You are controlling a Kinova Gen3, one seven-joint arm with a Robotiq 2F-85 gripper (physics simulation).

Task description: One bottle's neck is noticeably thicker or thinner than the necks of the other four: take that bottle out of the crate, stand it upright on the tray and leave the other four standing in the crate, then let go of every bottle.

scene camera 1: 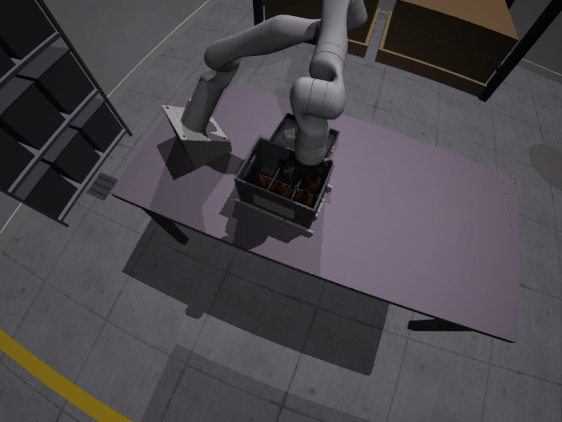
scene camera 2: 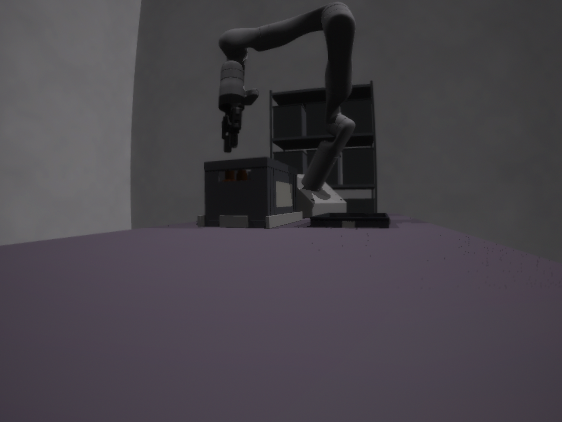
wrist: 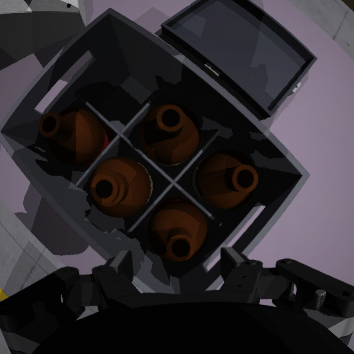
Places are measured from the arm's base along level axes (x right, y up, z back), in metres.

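Pixels of known places: gripper, between the fingertips: (scene camera 1: 305,184) (scene camera 2: 230,150) (wrist: 176,262); arm's base, origin of its link: (scene camera 1: 193,125) (scene camera 2: 310,185).
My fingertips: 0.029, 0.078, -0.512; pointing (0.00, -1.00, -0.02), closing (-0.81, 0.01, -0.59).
Ahead of a thing's pixels: the offset from my fingertips to its middle, as dx, dy, dz. Level surfaces: height alone.
The dark crate {-0.027, -0.125, +0.087} (scene camera 1: 245,192) (scene camera 2: 235,200) (wrist: 226,94) holds five brown bottles, one per compartment; a sixth compartment at its upper left in the wrist view is empty. There, the far-left bottle {+0.030, -0.127, +0.167} (wrist: 82,137) has a neck that looks thinner than those of the upper-middle bottle {-0.068, -0.127, +0.093} (wrist: 185,142), lower-left bottle {+0.020, -0.127, +0.079} (wrist: 135,185), right bottle {-0.088, -0.127, +0.006} (wrist: 217,182) and bottom bottle {-0.002, -0.127, -0.006} (wrist: 177,220). The grey tray {-0.304, -0.200, +0.168} (scene camera 1: 280,131) (scene camera 2: 350,218) (wrist: 240,45) beside the crate holds no bottle. My gripper (scene camera 2: 230,146) (wrist: 176,262) is open and empty above the crate; scene camera 1 mostly hides its fingers.
The crate and tray are on the purple table {dy -0.212} (scene camera 1: 410,225) (scene camera 2: 250,325). Light stops (scene camera 1: 270,216) (scene camera 2: 234,221) line the crate's foot. The arm's base (scene camera 1: 205,145) (scene camera 2: 325,202) stands on the table beyond the crate. The crate's walls and dividers rise around the bottles.
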